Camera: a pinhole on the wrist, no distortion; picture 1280 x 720 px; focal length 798.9 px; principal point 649.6 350.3 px. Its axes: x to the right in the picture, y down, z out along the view. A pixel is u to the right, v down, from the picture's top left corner.
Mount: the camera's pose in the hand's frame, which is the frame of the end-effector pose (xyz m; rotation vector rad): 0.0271 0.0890 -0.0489 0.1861 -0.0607 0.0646
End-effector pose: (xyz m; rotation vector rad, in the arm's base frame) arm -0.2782 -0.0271 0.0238 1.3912 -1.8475 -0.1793
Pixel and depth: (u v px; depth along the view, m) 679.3 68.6 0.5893
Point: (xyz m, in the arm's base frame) -0.4395 -0.3057 -0.4121
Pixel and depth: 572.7 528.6 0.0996
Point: -0.3819 -0.0184 0.0439
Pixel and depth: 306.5 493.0 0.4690
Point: -0.5893 0.0379 -0.3179
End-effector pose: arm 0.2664 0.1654 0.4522 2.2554 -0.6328 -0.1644
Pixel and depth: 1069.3 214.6 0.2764
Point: 0.3369 -0.0586 0.3098
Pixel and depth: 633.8 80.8 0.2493
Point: 0.2396 0.0642 0.2997
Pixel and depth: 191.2 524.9 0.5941
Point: -0.2380 -0.0596 0.1151
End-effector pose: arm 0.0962 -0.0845 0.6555 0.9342 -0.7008 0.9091
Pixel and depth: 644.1 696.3 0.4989
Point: -0.1526 -0.4581 0.9240
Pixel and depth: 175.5 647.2 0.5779
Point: -0.2825 -0.6340 0.6525
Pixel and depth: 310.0 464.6 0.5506
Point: -0.1154 -0.5896 0.6872
